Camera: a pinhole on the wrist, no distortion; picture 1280 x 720 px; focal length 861.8 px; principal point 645.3 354.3 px. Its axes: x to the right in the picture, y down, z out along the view. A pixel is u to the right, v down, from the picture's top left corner.
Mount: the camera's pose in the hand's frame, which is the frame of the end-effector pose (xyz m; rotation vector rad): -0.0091 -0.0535 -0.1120 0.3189 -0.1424 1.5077
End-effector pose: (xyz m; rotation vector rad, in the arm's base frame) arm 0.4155 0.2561 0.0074 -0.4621 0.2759 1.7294
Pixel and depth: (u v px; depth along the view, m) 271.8 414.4 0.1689
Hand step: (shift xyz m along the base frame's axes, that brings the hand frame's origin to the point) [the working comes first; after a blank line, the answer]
In the camera's frame: -0.0732 0.0118 0.1689

0.1652 0.0415 0.0409
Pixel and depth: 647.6 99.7 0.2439
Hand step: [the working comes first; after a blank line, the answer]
In the camera's frame: 0.0007 -0.0721 0.2439

0.0927 0.1514 0.0683
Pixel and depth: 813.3 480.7 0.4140
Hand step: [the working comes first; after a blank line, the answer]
In the camera's frame: 0.0807 0.0607 0.4140

0.0491 0.1350 0.2937
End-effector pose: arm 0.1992 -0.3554 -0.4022 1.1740 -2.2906 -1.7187
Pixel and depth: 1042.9 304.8 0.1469
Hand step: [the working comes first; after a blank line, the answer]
In the camera's frame: 0.0678 -0.0084 0.1469

-0.0173 0.0229 -0.0519
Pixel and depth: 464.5 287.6 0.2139
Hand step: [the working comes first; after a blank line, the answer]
In the camera's frame: -0.0449 -0.0166 0.2139

0.0317 0.0304 -0.1735
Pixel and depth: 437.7 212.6 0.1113
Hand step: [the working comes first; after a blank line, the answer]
In the camera's frame: -0.0268 -0.0183 0.1113

0.0540 -0.0349 -0.0954
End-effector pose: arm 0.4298 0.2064 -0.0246 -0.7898 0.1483 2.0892
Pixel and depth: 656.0 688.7 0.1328
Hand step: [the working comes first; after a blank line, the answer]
In the camera's frame: 0.0016 0.0515 0.1328

0.0782 0.0303 0.0593
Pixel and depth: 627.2 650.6 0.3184
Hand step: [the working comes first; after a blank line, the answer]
In the camera's frame: -0.0067 0.1095 0.3184

0.0541 0.1087 0.2358
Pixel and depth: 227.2 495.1 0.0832
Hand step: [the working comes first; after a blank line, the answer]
In the camera's frame: -0.0404 0.0136 0.0832

0.1170 0.0433 -0.0038
